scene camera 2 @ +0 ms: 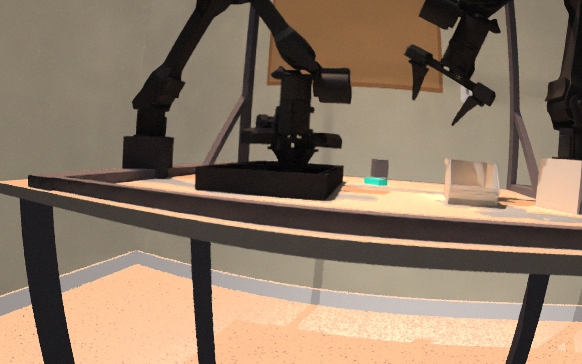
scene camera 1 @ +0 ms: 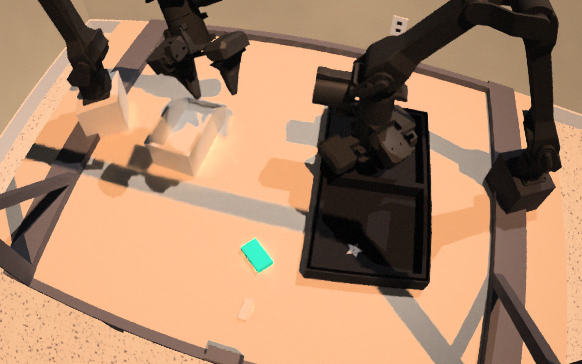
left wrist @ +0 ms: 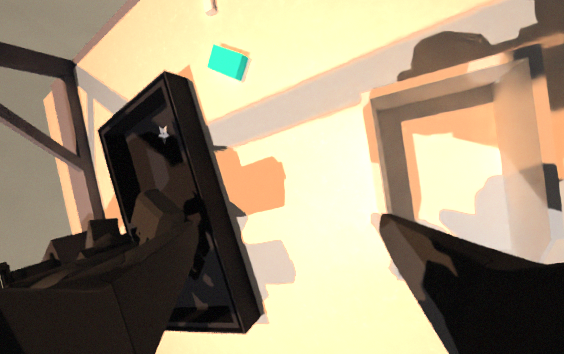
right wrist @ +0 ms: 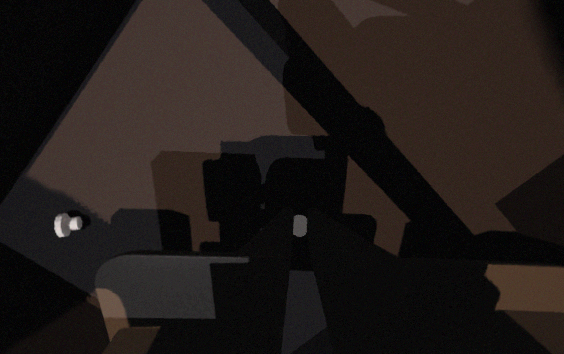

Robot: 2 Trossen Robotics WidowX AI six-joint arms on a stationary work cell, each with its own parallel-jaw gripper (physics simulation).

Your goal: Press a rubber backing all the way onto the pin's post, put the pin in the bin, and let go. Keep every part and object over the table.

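Places are measured from the left arm's base along level axes (x left, y back, z up), in metres.
Where they show: left gripper, fingertip midpoint: [scene camera 2: 432, 112] [scene camera 1: 215, 96] [left wrist: 289, 226]; right gripper, fingertip midpoint: [scene camera 1: 363, 164] [right wrist: 299, 216]; left arm's base, origin of the base link: [scene camera 1: 96, 91]; right arm's base, origin of the base link: [scene camera 1: 528, 170].
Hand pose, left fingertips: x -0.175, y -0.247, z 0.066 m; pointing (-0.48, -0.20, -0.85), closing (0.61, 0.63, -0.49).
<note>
Each offset is from my left fingertips to the centre of the thing. "spot": to the spot under its first point.
The star-shaped pin @(dx -0.264, dy -0.166, dz -0.151 m) [scene camera 1: 353, 250] [left wrist: 163, 132] lies in the front compartment of the black tray @(dx -0.159, dy -0.244, dz -0.142 m) [scene camera 1: 367, 281] [scene camera 2: 260, 182] [left wrist: 215, 200]. My right gripper [scene camera 2: 294, 162] [right wrist: 299, 216] is low in the tray's back compartment, its fingers shut on a small pale rubber backing @(dx -0.097, dy -0.243, dz -0.152 m) [right wrist: 299, 225]. A second pale backing @(dx -0.065, dy -0.347, dz -0.152 m) [right wrist: 67, 225] lies on its side on the compartment floor, left in the right wrist view. My left gripper [scene camera 1: 215, 95] [scene camera 2: 434, 111] [left wrist: 289, 226] is open and empty, high above the table near the whitish bin @(dx +0.052, dy +0.063, dz -0.126 m) [scene camera 1: 172, 156] [scene camera 2: 472, 192] [left wrist: 522, 150]. The right fingertips are hidden in scene camera 1.
A teal block @(dx -0.226, dy -0.006, dz -0.155 m) [scene camera 1: 257, 255] [scene camera 2: 375, 181] [left wrist: 227, 62] lies left of the tray in scene camera 1. A small pale piece @(dx -0.314, dy +0.037, dz -0.157 m) [scene camera 1: 245, 309] [left wrist: 212, 7] lies nearer the front edge. A divider @(spot: dx -0.161, dy -0.236, dz -0.140 m) [scene camera 1: 372, 186] separates the tray's compartments.
</note>
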